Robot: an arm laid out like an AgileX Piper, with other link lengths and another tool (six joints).
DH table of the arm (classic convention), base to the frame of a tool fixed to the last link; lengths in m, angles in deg. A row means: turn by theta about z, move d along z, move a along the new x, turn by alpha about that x. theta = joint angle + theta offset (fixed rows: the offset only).
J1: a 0, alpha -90, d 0.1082, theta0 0
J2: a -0.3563, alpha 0, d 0, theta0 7.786
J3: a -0.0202, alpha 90, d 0, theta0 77.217
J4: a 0, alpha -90, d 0.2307, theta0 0
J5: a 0, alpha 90, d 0, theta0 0
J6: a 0.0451, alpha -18.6, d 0.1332, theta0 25
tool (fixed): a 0, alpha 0, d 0.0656, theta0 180
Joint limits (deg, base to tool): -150..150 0..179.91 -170..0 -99.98..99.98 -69.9..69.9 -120..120
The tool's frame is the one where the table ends.
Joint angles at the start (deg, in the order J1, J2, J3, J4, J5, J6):
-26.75, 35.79, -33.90, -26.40, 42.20, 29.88
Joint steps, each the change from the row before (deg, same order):
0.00, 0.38, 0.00, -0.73, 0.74, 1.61
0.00, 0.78, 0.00, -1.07, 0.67, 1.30
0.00, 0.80, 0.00, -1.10, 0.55, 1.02
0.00, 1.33, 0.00, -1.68, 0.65, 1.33
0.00, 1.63, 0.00, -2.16, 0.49, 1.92
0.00, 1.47, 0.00, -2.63, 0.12, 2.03
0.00, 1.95, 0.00, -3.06, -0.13, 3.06
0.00, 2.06, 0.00, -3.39, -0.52, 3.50
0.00, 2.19, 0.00, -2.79, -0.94, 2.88
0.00, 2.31, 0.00, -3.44, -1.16, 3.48
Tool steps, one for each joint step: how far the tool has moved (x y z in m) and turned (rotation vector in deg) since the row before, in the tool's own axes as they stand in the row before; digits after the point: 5 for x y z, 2 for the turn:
0.00006, 0.00231, 0.00076, -1.10, 0.02, 1.00
0.00047, 0.00314, 0.00197, -1.40, -0.24, 0.37
0.00071, 0.00304, 0.00210, -1.32, -0.24, 0.04
0.00136, 0.00424, 0.00368, -1.91, -0.40, -0.22
0.00259, 0.00414, 0.00496, -2.08, -0.17, -0.17
0.00432, 0.00357, 0.00498, -1.77, 0.38, -0.56
0.00541, 0.00251, 0.00714, -1.85, 0.63, -0.14
0.00642, 0.00102, 0.00823, -1.50, 0.98, -0.16
0.00484, -0.00122, 0.00906, -0.88, 0.54, -0.36
0.00579, -0.00194, 0.01011, -0.70, 0.88, -0.48

